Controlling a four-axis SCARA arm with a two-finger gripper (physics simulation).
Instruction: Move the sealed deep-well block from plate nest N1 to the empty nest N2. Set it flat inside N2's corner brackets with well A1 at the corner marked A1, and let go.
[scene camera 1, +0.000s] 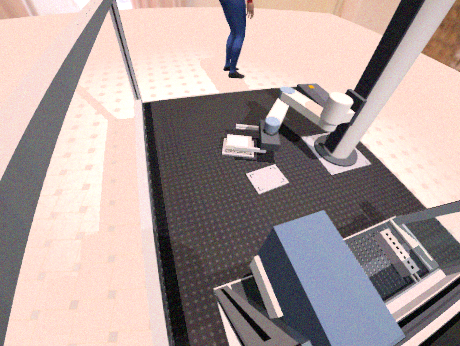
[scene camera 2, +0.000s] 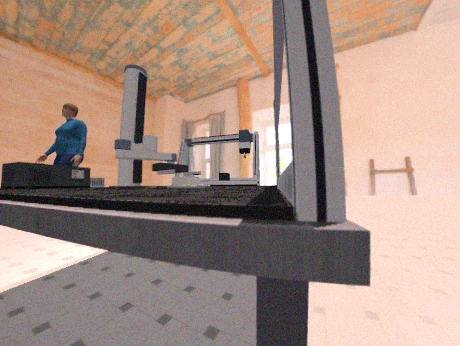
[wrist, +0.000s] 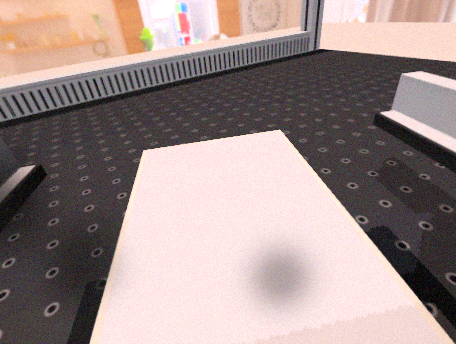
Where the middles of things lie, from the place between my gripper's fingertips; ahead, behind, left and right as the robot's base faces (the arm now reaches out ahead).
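Labels:
Relative to the sealed deep-well block (wrist: 235, 233), my hand is 10 mm to the right of it, 20 mm past it and 50 mm above it. Going by their middles, the block is the nearest to my hand of the things named here. Positions counted from my hand: controller box (scene camera 2: 62, 174), 240 mm to the right, 690 mm behind, 20 mm below; plate nest N1 (scene camera 1: 267, 178), 240 mm to the left, 80 mm behind, 70 mm below; machine deck (scene camera 1: 407, 280), 720 mm to the left, 190 mm behind, 60 mm below.

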